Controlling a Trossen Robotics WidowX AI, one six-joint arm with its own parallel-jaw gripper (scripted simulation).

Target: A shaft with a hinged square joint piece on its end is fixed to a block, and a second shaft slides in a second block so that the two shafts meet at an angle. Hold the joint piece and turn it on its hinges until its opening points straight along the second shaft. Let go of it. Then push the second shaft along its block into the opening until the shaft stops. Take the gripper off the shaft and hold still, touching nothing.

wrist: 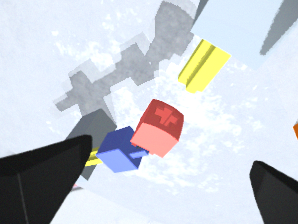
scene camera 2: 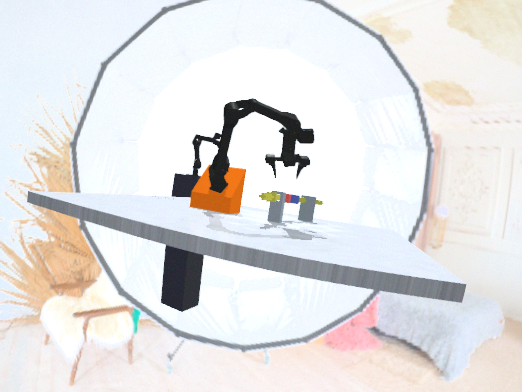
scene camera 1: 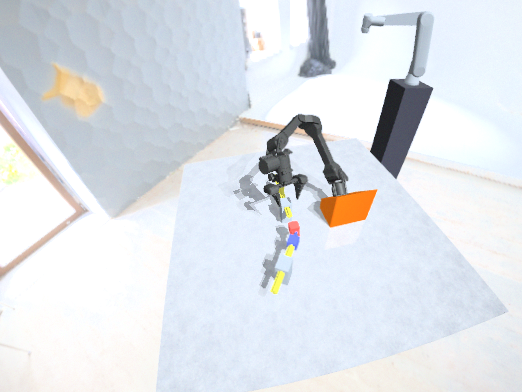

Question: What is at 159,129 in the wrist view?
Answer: A red square joint piece.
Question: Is my gripper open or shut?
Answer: Open.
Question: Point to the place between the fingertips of my gripper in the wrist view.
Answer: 170,155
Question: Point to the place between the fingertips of my gripper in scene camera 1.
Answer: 288,202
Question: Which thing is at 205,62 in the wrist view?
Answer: A shaft.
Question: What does my gripper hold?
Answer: Nothing.
